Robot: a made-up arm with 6 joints. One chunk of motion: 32 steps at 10 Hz.
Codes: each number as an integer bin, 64 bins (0 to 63) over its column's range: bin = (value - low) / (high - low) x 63, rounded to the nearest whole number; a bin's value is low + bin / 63 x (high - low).
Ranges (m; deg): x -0.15..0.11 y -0.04..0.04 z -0.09..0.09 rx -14..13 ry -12..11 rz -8..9
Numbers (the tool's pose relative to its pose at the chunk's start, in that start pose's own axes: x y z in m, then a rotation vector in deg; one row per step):
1: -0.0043 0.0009 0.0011 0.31 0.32 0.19
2: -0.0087 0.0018 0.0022 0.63 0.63 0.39
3: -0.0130 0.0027 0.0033 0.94 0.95 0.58
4: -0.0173 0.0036 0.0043 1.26 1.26 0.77
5: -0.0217 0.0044 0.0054 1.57 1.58 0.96
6: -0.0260 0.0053 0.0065 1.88 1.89 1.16
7: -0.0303 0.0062 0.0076 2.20 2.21 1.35
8: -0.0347 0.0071 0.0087 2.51 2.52 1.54
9: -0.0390 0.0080 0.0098 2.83 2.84 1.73
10: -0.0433 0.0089 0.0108 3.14 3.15 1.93
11: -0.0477 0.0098 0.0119 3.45 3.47 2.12
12: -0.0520 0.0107 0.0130 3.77 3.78 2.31
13: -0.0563 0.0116 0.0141 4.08 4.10 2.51
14: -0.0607 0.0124 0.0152 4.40 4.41 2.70
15: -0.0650 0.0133 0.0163 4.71 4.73 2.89
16: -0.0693 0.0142 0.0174 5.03 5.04 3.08
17: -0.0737 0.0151 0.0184 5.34 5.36 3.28
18: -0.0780 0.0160 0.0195 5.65 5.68 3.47
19: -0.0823 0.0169 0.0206 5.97 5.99 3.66
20: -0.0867 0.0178 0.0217 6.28 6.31 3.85
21: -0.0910 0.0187 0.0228 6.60 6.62 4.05
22: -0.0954 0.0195 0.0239 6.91 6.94 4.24
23: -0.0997 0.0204 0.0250 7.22 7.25 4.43
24: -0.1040 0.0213 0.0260 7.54 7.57 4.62
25: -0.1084 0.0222 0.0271 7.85 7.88 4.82
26: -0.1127 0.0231 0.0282 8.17 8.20 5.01
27: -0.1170 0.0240 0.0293 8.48 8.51 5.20
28: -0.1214 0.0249 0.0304 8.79 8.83 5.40
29: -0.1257 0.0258 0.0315 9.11 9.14 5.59
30: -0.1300 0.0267 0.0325 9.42 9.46 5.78
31: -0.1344 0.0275 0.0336 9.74 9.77 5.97
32: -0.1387 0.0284 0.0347 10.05 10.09 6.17
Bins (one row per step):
1: 35 32 32 33 34 30
2: 34 33 32 34 35 31
3: 33 34 33 35 35 32
4: 32 34 33 36 36 33
5: 31 35 33 36 37 33
6: 30 36 34 37 38 34
7: 29 36 34 38 39 35
8: 28 37 35 39 40 35
9: 27 38 35 39 41 36
10: 26 39 35 40 41 37
11: 25 39 36 41 42 38
12: 24 40 36 41 43 38
13: 23 41 36 42 44 39
14: 22 41 37 43 45 40
15: 21 42 37 44 46 40
16: 20 43 38 44 47 41
17: 18 43 38 45 48 42
18: 17 44 38 46 48 43
19: 16 45 39 47 49 43
20: 15 46 39 47 50 44
21: 14 46 39 48 51 45
22: 13 47 40 49 52 45
23: 12 48 40 50 53 46
24: 11 48 41 50 54 47
25: 10 49 41 51 54 48
26: 9 50 41 52 55 48
27: 8 50 42 52 56 49
28: 7 51 42 53 57 50
29: 6 52 43 54 58 50
30: 5 53 43 55 59 51
31: 4 53 43 55 60 52
32: 3 54 44 56 61 53

